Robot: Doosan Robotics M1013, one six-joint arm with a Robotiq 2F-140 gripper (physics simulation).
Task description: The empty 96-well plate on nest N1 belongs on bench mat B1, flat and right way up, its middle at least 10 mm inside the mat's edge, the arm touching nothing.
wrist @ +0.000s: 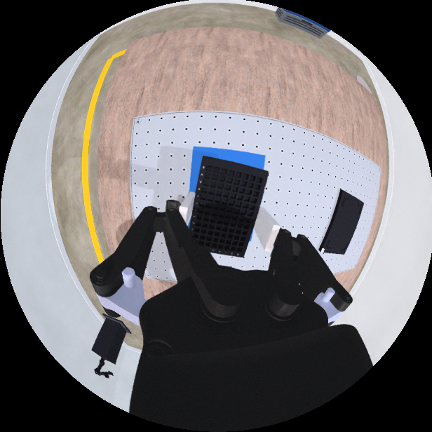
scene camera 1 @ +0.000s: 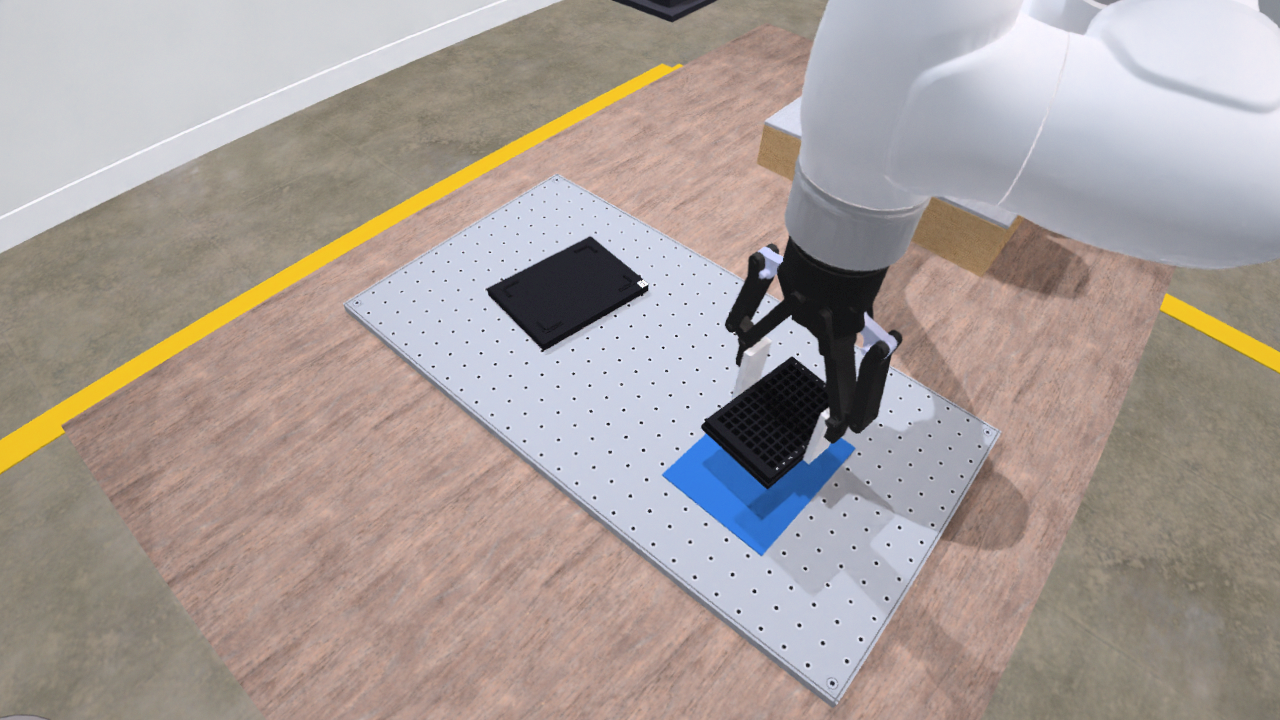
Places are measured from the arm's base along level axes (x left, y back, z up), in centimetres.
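Where they show: gripper, fingertip midpoint: (scene camera 1: 779, 421).
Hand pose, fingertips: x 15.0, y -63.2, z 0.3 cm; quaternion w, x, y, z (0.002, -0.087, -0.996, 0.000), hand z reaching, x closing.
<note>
Each offset is from my fingertips to the top centre of the thing. Level surfaces: height alone.
The black 96-well plate @(dz +1.5, dx +0.0, dy +0.0 cm) (scene camera 1: 760, 420) (wrist: 230, 200) is between the white finger pads of my gripper (scene camera 1: 784, 402) (wrist: 224, 209), which is shut on its two long sides. The plate is about level, wells up, and hangs above the blue bench mat B1 @(dz -7.2 cm) (scene camera 1: 684, 472) (wrist: 250, 159), with its shadow on the mat. The plate hides part of the mat in both views. Nest N1 @(dz -5.9, dx -32.3, dy +5.2 cm) (scene camera 1: 568, 291) (wrist: 343, 222), a flat black block with raised corner marks, bears no plate. It is on the left in the scene view and at the right in the wrist view.
The mat and nest lie on a grey perforated board @(dz -7.4 cm) (scene camera 1: 429, 304) (wrist: 165, 132) on a wood-coloured surface @(dz -8.7 cm) (scene camera 1: 358, 537) (wrist: 225, 65). The pedestal (scene camera 1: 962, 234) stands behind the arm in the scene view. A dark panel (wrist: 110, 340) shows at the lower left in the wrist view.
</note>
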